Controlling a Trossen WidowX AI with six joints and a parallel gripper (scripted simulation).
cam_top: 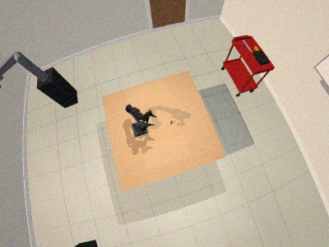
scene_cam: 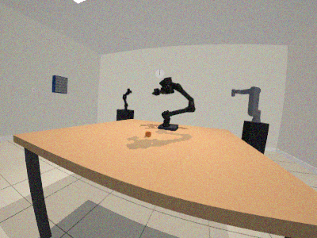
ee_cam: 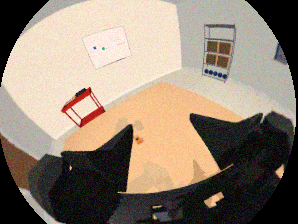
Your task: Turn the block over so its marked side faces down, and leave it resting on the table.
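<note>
The block lies 180 mm ahead of my gripper tip, 30 mm to the left of it and 290 mm below it.
</note>
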